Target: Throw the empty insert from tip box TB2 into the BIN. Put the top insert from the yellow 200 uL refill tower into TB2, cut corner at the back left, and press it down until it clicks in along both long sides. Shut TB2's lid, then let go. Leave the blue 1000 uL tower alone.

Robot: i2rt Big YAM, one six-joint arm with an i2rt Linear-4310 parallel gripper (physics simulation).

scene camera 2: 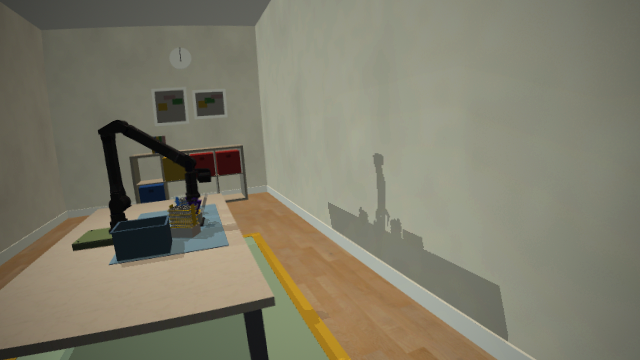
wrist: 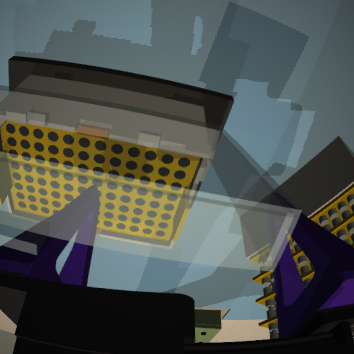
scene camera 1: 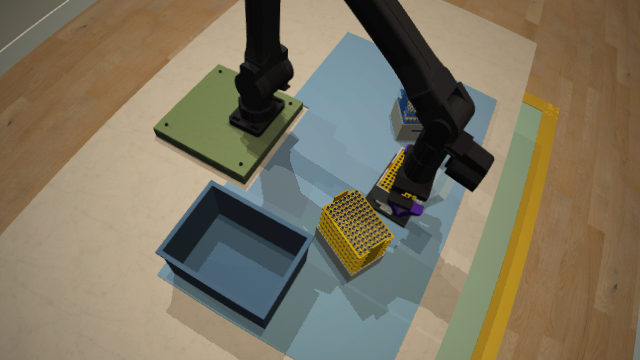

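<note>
TB2 (scene camera 1: 383, 193) (wrist: 150, 85) holds a yellow insert (scene camera 1: 391, 172) (wrist: 112, 159) with dark, tipless holes. Its clear lid (wrist: 250, 220) stands raised and slants across the wrist view, with its right end by the right fingertip; its exact angle is unclear. My gripper (scene camera 1: 401, 182) (scene camera 2: 194, 204) (wrist: 184, 197) is open and empty above TB2, one purple finger near each end of the lid. The yellow tower (scene camera 1: 356, 230) (scene camera 2: 183, 218) (wrist: 332, 218), full of grey tips, stands beside TB2. The dark blue BIN (scene camera 1: 262, 210) (scene camera 2: 142, 240) shows no insert inside. The arm partly hides TB2.
The blue tower (scene camera 1: 406, 131) (scene camera 2: 178, 201) stands behind TB2, partly hidden by the arm. The arm's base stands on a green plate (scene camera 1: 200, 115) (scene camera 2: 90, 240) near the BIN. The boxes stand on a blue mat (scene camera 1: 340, 340) (scene camera 2: 210, 240).
</note>
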